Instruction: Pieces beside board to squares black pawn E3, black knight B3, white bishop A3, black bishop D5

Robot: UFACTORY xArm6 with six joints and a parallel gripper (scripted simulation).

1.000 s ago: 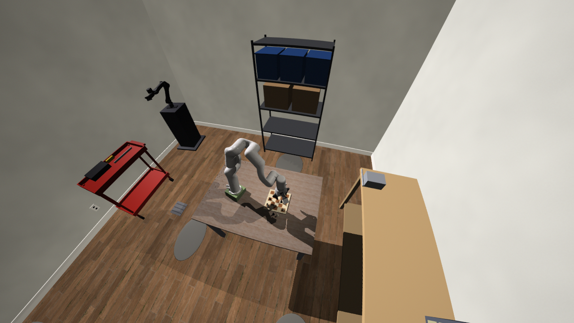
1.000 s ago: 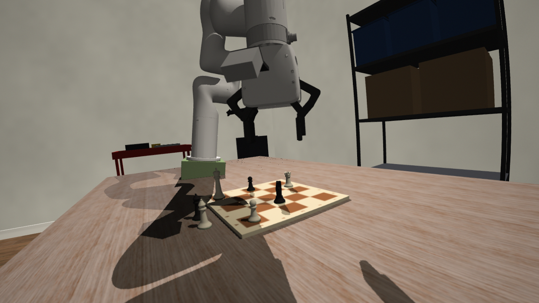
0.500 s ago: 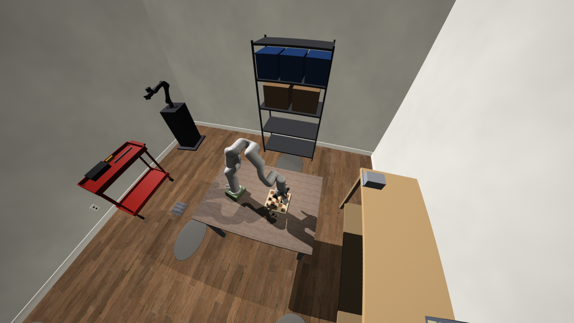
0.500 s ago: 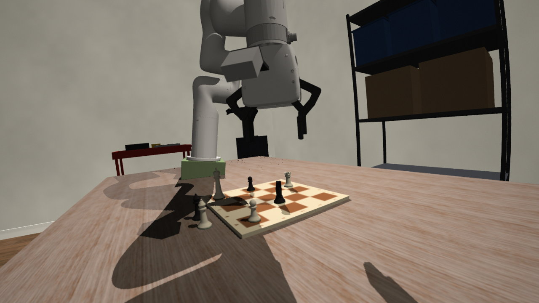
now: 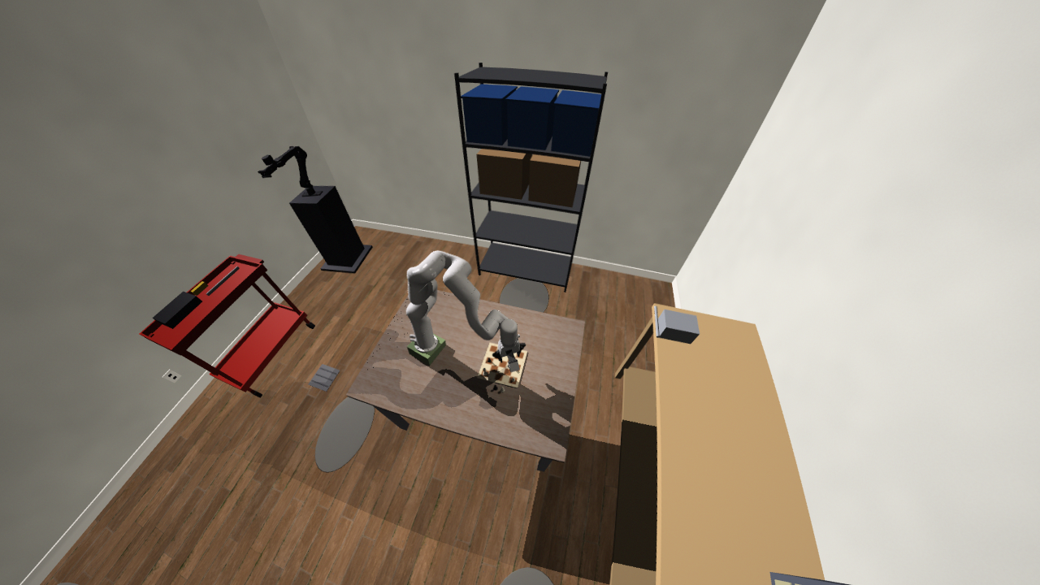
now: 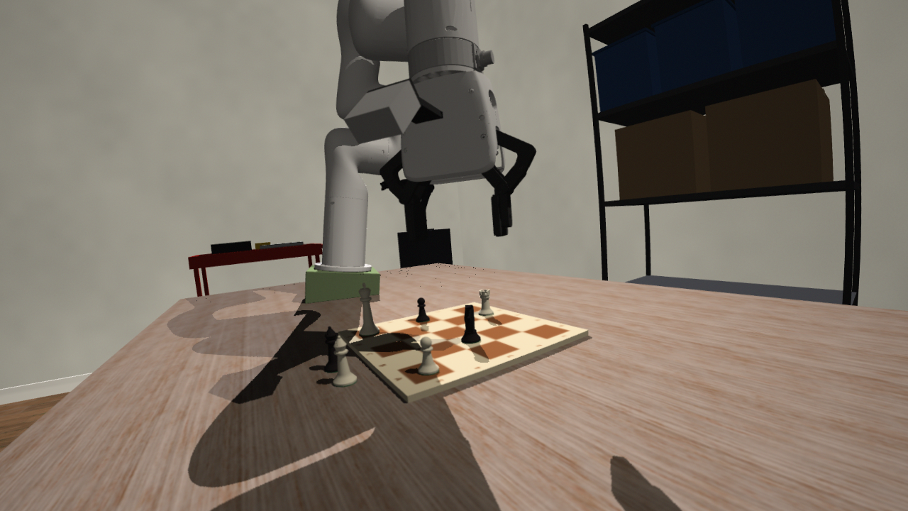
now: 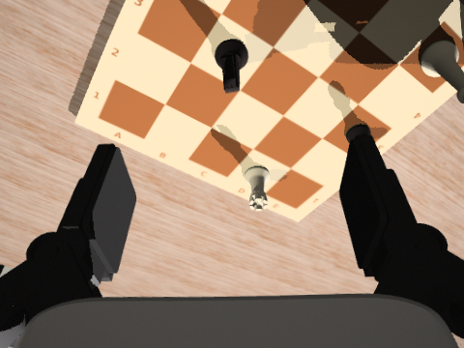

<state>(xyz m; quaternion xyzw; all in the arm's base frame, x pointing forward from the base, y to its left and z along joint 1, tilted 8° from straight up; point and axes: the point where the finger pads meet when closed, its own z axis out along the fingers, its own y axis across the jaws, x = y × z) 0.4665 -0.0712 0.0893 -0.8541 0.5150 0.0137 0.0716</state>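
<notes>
The white rook lies 2 cm behind my hand, 13 cm to the right of it and 11 cm below it. The rest, counted from my hand: chessboard (4 cm behind, 1 cm to the left, 12 cm below); then white pawn (3 cm ahead, 7 cm to the right, 11 cm below); then tall black piece (1 cm to the left, 11 cm below).
</notes>
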